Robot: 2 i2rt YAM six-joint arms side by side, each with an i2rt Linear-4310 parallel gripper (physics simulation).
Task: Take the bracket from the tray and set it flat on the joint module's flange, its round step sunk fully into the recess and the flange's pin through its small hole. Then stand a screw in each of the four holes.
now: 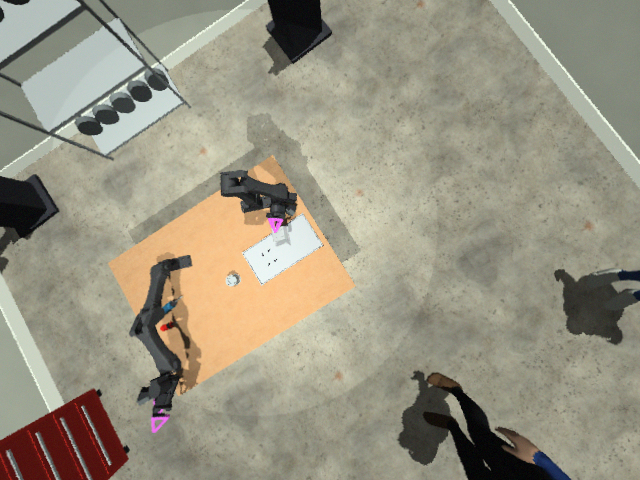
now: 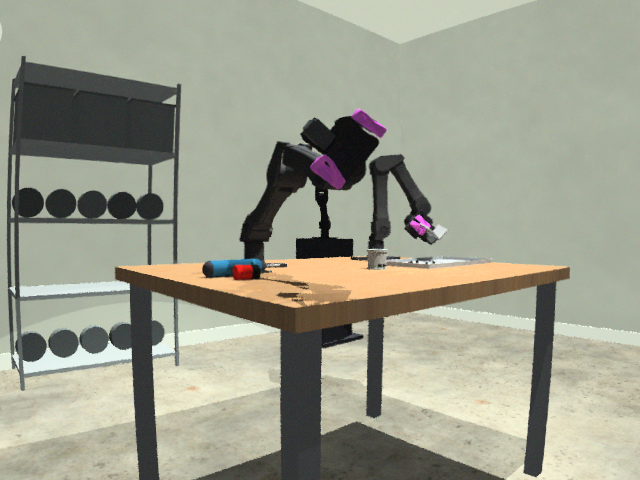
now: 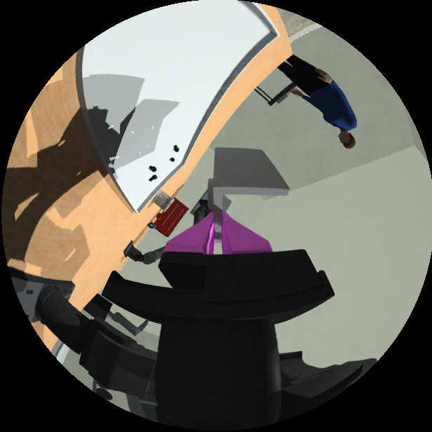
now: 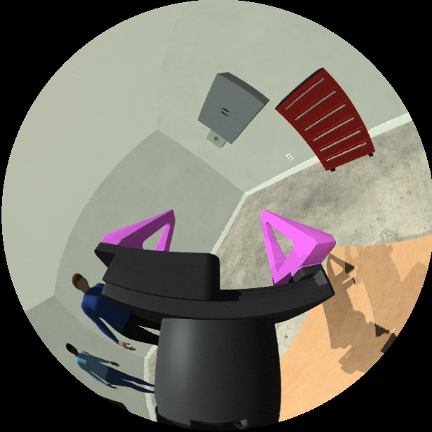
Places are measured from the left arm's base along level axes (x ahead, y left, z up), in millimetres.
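Where they show: left gripper, fingertip midpoint: (image 1: 274, 232) (image 2: 425, 227); right gripper, fingertip midpoint: (image 1: 154, 424) (image 2: 345, 134); left arm's base at its link origin: (image 1: 257, 203); right arm's base at its link origin: (image 1: 175, 264).
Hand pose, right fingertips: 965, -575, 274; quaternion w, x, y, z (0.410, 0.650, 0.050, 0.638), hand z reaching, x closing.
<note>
Things, the pixels of their top centre, and the offset from my right fingertips, as dx, dy, dz. "spot": a spot on its surface instead. Level surfaces: height alone.
- white tray at its top centre: (image 2: 436, 259) (image 1: 282, 249) -674, +667, -258
- joint module at its top centre: (image 2: 377, 248) (image 1: 230, 280) -560, +362, -210
- blue tool at a spot on its surface: (image 2: 232, 267) spot: -436, -104, -250
- red object at its top centre: (image 2: 253, 264) (image 1: 168, 326) -379, -63, -240
- table at its surface level: dz -274
My left gripper (image 1: 276, 225) (image 2: 421, 225) is shut on the grey L-shaped bracket (image 1: 281, 236) (image 2: 439, 232) (image 3: 247, 167). It holds the bracket by one flange, tilted, in the air above the tray. The white tray (image 1: 302, 235) (image 2: 480, 260) (image 3: 185, 50) lies on the table. Several small black screws (image 1: 269, 255) (image 3: 152, 169) stand in it. The joint module (image 1: 232, 279) (image 2: 377, 259) (image 3: 163, 200) stands upright on the table beside the tray; its recess and pin are too small to make out. My right gripper (image 1: 159, 419) (image 2: 351, 149) (image 4: 217, 214) is open and empty, raised beyond the table's edge.
A blue tool (image 1: 169, 306) (image 2: 232, 267) and a red object (image 1: 166, 327) (image 2: 246, 271) lie on the table (image 1: 217, 330) (image 2: 330, 294) near the right arm. A red drawer cabinet (image 1: 56, 439) (image 4: 332, 120) and a shelf rack (image 2: 177, 227) stand beyond the table.
</note>
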